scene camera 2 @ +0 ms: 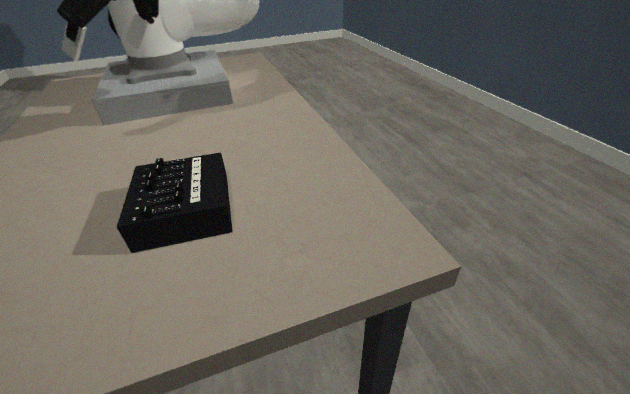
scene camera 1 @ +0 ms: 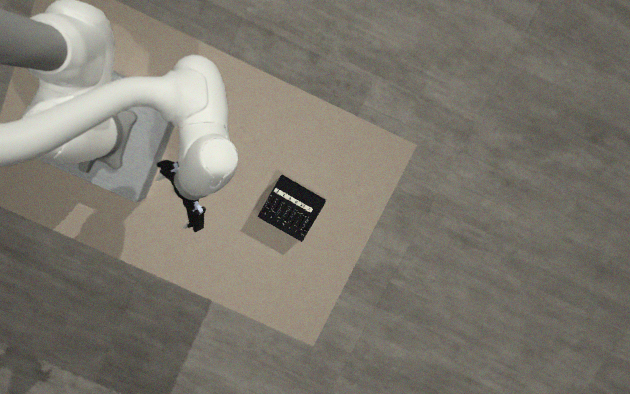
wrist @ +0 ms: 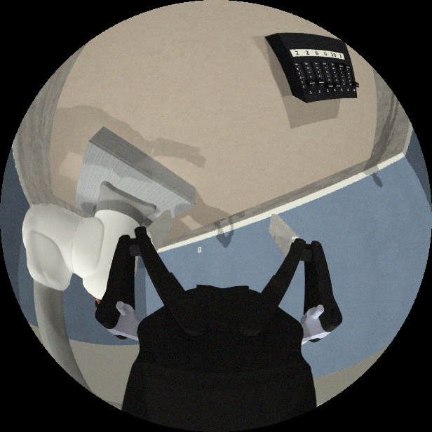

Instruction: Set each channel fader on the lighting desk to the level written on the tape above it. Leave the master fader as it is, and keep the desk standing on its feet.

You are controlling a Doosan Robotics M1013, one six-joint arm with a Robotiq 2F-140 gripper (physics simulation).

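Places are measured from the arm's base along level axes (x back, y right, z up), in millimetres.
Pixels of known places: gripper, fingertip midpoint: [scene camera 2: 104,48] [scene camera 1: 174,202]; arm's base, origin of the base link: [scene camera 2: 161,69] [scene camera 1: 100,130].
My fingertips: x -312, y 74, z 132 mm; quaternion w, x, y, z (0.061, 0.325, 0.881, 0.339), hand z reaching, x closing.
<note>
Ahead of a thing's pixels: the offset from my fingertips to its top centre. "spot": to the spot under its first point. Level surfaces: height alone.
The black lighting desk @[dz -133, dx -303, dy -72 mm] [scene camera 1: 292,212] [scene camera 2: 175,231] [wrist: 320,42] stands upright on the table. Its white tape @[spot: dz -146, dx -298, dy -103 mm] [scene camera 1: 293,200] [scene camera 2: 196,180] [wrist: 317,54] reads 2, 2, 6, 0, 10, 1 from left to right in the wrist view. Small black fader knobs stand in slots below the tape. In scene camera 2, one knob @[dz -133, dx -349, dy -74 mm] [scene camera 2: 178,194] sits near the tape and another knob @[dz -133, dx -236, dy -52 mm] [scene camera 2: 159,163] sits far from it. Exact levels are too small to read. My gripper [scene camera 1: 179,196] [wrist: 221,220] is open and empty, well away from the desk, between it and the arm's base; its fingers partly show in scene camera 2.
The arm's grey base block [scene camera 1: 145,155] [scene camera 2: 165,102] [wrist: 145,170] stands on the tan table @[dz -202 mm] [scene camera 1: 350,175] [scene camera 2: 300,200] [wrist: 200,65]. The table's edges drop to a grey wooden floor. Blue walls [scene camera 2: 500,60] [wrist: 240,280] stand beyond. Shadows lie beside the desk and base.
</note>
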